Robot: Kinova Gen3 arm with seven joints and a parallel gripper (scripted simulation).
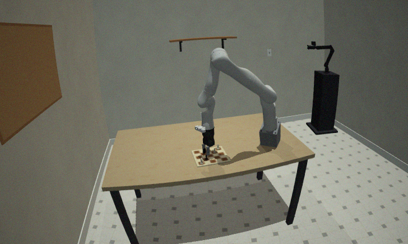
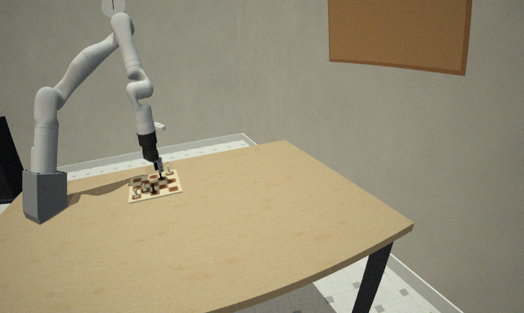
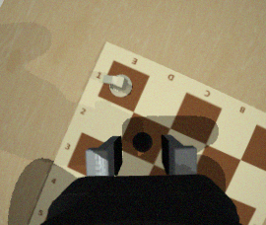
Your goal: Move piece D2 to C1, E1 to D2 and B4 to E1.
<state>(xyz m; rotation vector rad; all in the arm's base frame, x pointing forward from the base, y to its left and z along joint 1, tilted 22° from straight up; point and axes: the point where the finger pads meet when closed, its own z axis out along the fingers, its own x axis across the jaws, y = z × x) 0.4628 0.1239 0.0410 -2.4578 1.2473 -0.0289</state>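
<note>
Now: the white piece 3 cm ahead of my hand, 5 cm to the left of it and 4 cm below it. Round my hand: chessboard (3 cm behind, 4 cm to the right, 6 cm below).
</note>
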